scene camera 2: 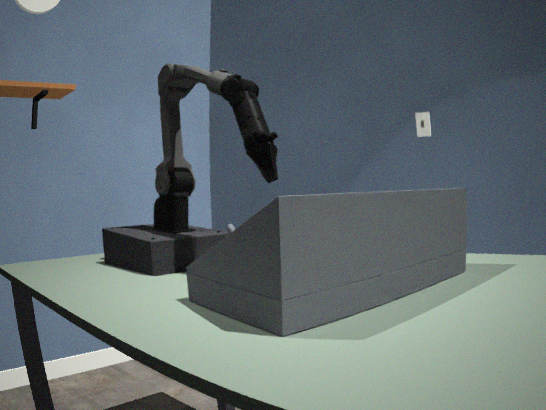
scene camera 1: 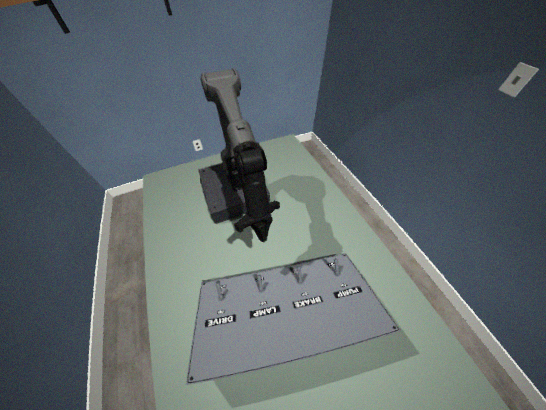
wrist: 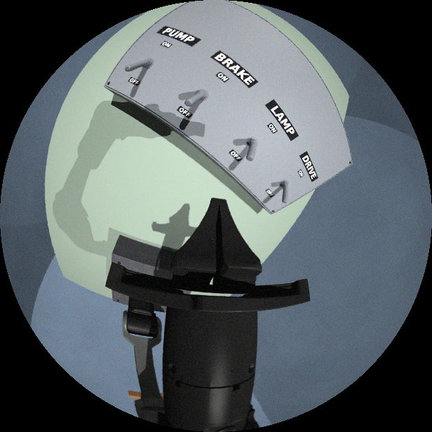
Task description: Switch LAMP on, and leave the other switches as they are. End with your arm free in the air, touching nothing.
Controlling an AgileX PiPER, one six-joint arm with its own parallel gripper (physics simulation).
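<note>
The LAMP switch is a small grey lever on the sloped grey panel. It leans toward its OFF mark, near the panel's low edge. The DRIVE switch, BRAKE switch and PUMP switch also lean to their OFF side. My gripper is shut with its fingertips together and empty. It hangs in the air on the arm-base side of the panel's low edge, touching nothing.
The panel stands on a green table. The arm's dark base block is behind the gripper. A white lever tip shows past the panel's sloped side in scene camera 2. Blue walls surround the table.
</note>
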